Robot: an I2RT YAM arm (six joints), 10 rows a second.
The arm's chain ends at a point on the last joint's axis. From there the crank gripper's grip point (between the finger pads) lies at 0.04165 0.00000 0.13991 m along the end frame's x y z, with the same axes.
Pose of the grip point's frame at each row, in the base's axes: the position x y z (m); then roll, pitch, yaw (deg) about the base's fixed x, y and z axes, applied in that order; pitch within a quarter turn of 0, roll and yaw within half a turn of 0:
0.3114, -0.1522, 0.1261, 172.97, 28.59, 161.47
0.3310, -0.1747, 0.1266, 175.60, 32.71, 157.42
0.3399, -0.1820, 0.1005, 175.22, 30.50, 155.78
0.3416, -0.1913, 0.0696, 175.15, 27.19, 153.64
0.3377, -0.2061, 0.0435, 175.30, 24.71, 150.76
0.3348, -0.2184, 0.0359, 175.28, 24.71, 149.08
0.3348, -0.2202, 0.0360, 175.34, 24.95, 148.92
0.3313, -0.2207, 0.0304, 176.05, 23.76, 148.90
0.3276, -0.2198, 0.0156, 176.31, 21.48, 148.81
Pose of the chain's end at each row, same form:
0.2776, -0.1589, 0.2680, 172.97, 28.59, 161.47
0.2896, -0.1691, 0.2665, 175.60, 32.71, 157.42
0.3033, -0.1783, 0.2418, 175.22, 30.50, 155.78
0.3125, -0.1901, 0.2126, 175.15, 27.19, 153.64
0.3143, -0.2061, 0.1876, 175.30, 24.71, 150.76
0.3113, -0.2178, 0.1800, 175.28, 24.71, 149.08
0.3109, -0.2191, 0.1800, 175.34, 24.95, 148.92
0.3108, -0.2196, 0.1749, 176.05, 23.76, 148.90
0.3124, -0.2211, 0.1608, 176.31, 21.48, 148.81

